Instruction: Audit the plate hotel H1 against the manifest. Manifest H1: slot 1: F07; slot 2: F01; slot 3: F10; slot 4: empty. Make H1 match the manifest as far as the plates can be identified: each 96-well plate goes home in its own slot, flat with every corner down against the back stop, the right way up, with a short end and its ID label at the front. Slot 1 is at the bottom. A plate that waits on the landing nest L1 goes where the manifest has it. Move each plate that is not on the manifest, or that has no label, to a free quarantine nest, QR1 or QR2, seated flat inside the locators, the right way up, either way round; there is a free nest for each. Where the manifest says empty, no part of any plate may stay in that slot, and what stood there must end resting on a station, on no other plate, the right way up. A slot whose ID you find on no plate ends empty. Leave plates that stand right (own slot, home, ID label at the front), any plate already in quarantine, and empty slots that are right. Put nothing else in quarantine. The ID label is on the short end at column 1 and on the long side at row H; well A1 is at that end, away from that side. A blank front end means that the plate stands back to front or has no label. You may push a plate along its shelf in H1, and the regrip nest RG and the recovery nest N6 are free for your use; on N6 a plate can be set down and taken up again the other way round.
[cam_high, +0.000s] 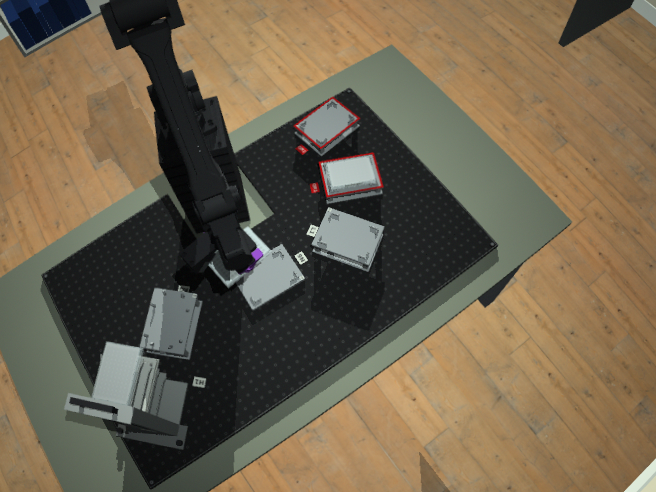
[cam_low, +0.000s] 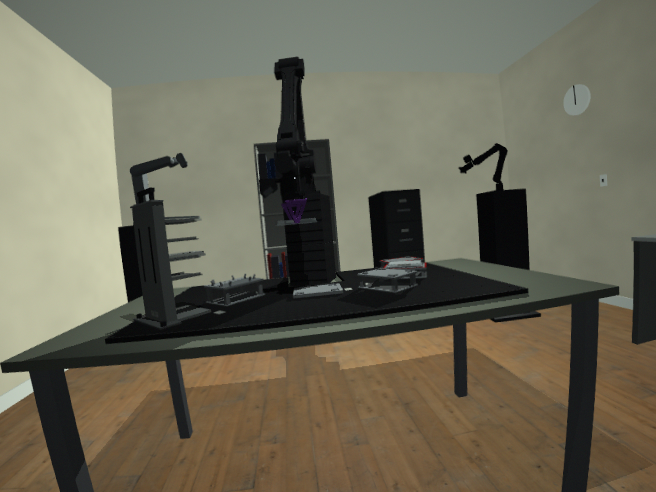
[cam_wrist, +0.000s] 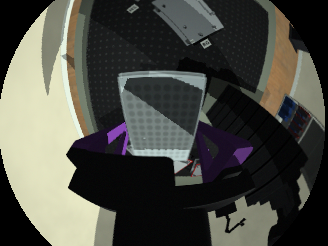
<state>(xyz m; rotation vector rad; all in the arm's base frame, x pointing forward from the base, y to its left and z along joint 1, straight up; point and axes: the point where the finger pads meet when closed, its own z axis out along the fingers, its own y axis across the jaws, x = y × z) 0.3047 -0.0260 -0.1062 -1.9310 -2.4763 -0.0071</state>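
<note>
Now: the regrip nest RG 23 cm to the right of my hand, 19 cm below it and 1 cm behind it. From my hand the other things lie so: N6 tag (25 cm below, 16 cm to the left, 3 cm behind); then recovery nest N6 (24 cm below, 5 cm to the left, 2 cm behind); then landing nest L1 (29 cm to the left, 20 cm below).
</note>
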